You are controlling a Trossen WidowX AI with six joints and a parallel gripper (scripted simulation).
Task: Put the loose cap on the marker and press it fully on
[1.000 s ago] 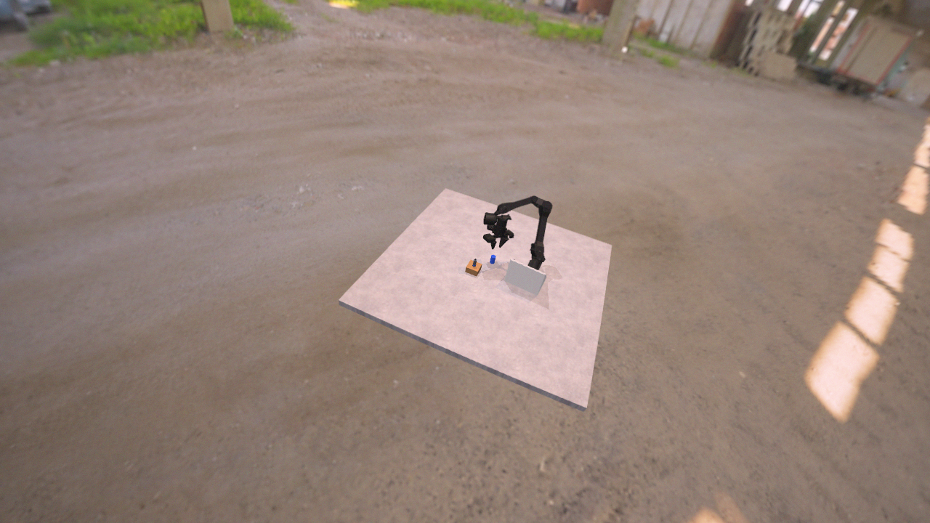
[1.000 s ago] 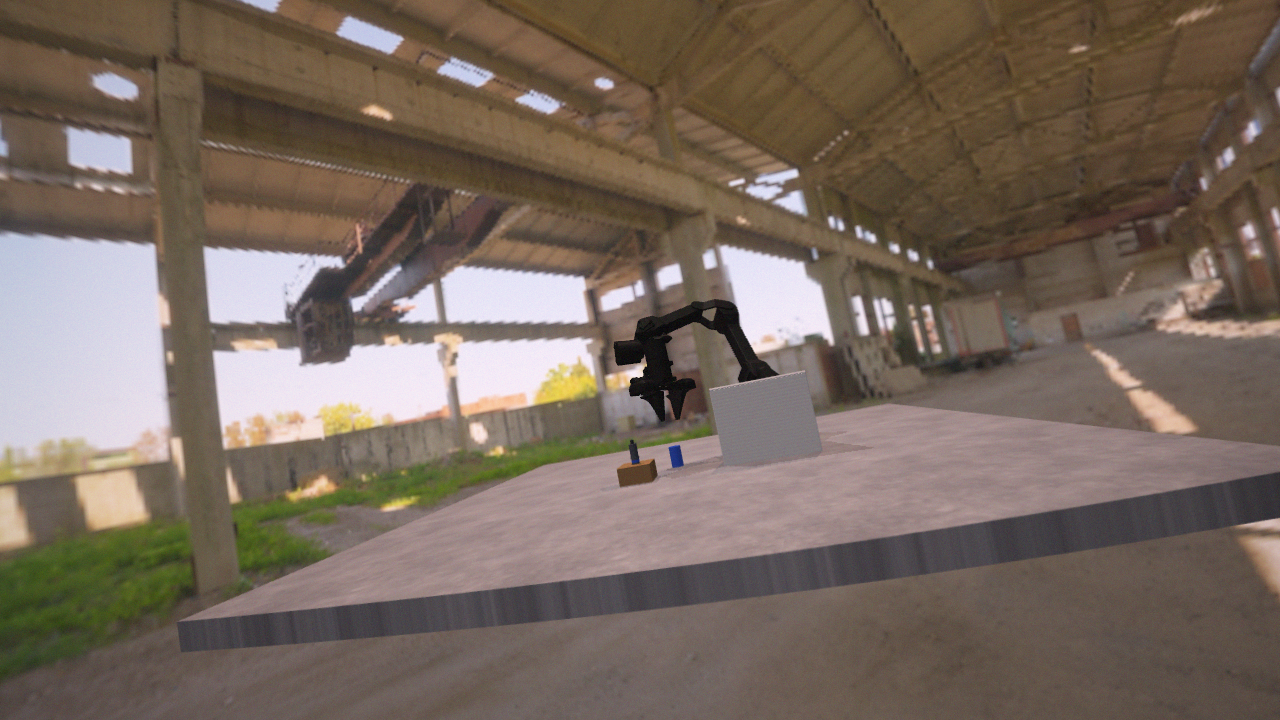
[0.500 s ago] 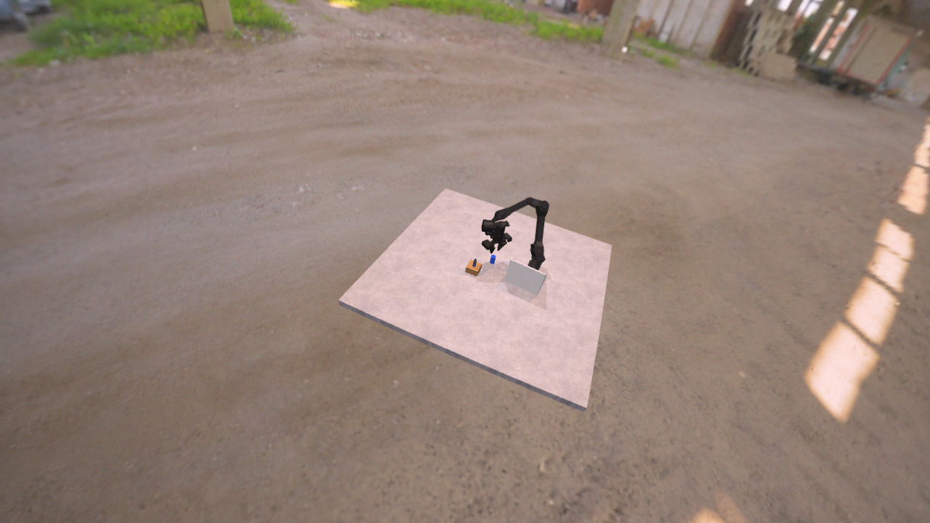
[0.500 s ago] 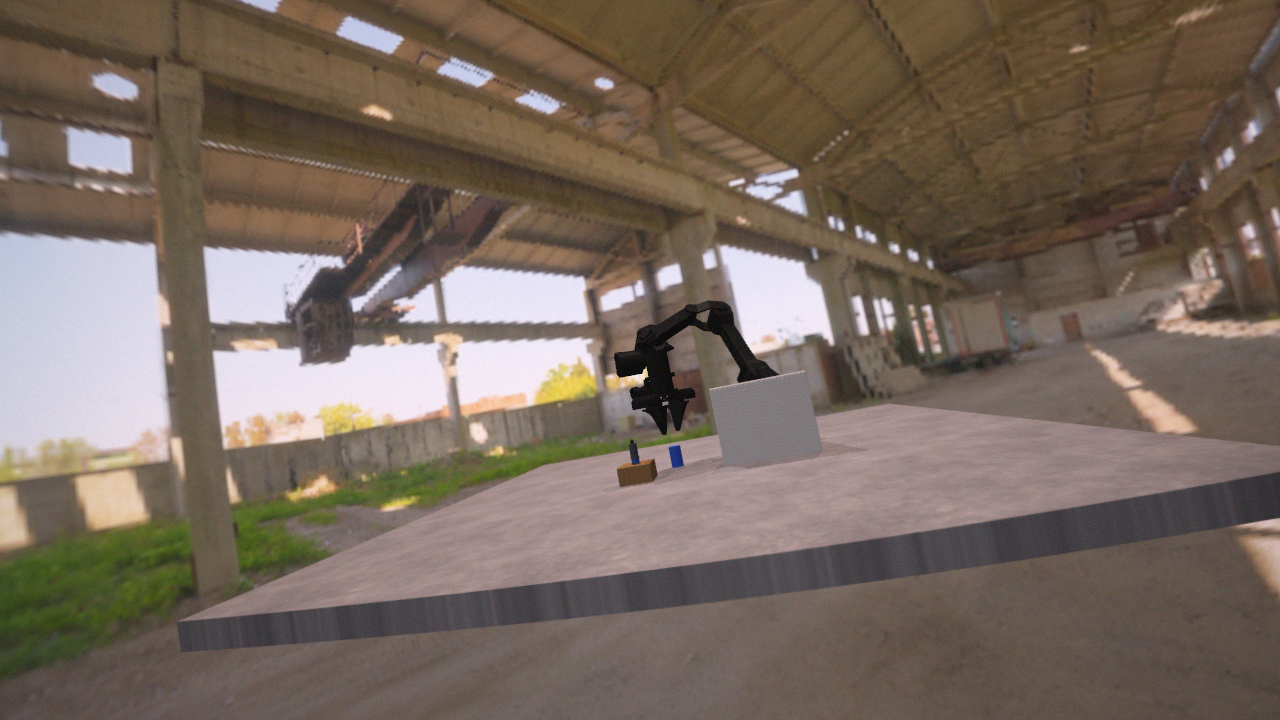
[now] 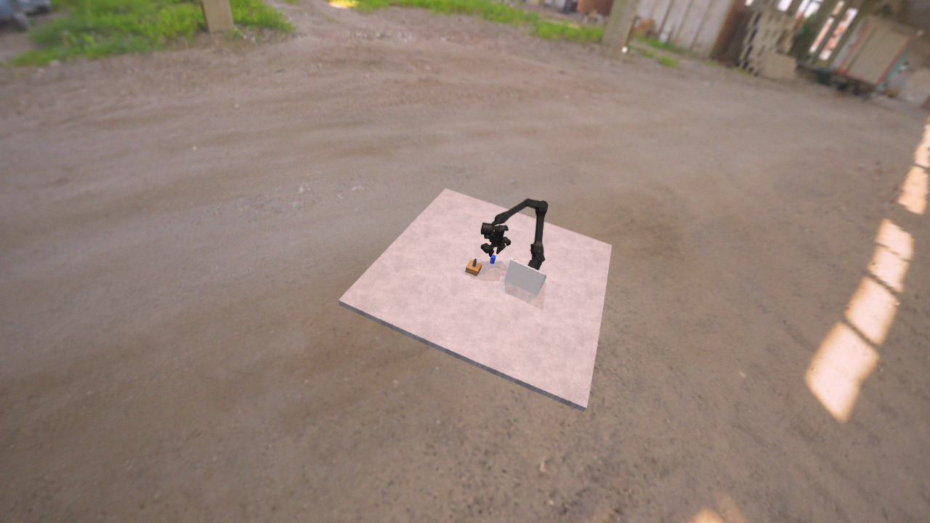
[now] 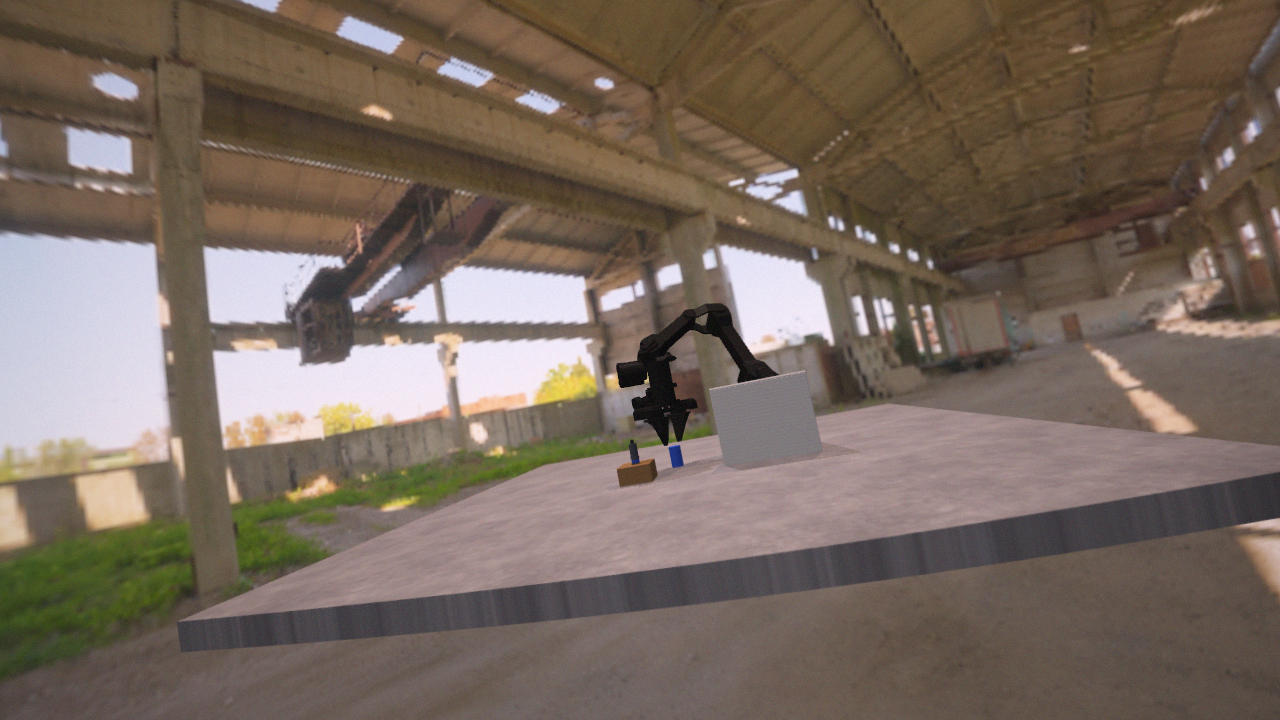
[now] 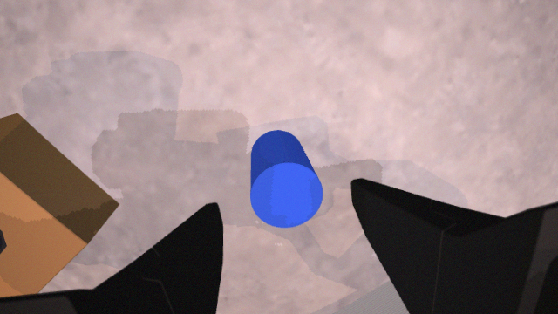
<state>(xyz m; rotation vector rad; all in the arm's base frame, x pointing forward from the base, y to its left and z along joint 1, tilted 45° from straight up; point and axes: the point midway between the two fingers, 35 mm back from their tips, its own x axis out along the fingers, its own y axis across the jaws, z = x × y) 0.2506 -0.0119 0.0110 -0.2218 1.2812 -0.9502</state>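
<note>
My gripper tip is 30 mm above the blue cap. The rest, counted from my gripper tip: holder block (130 mm to the left, 60 mm ahead, 40 mm below).
</note>
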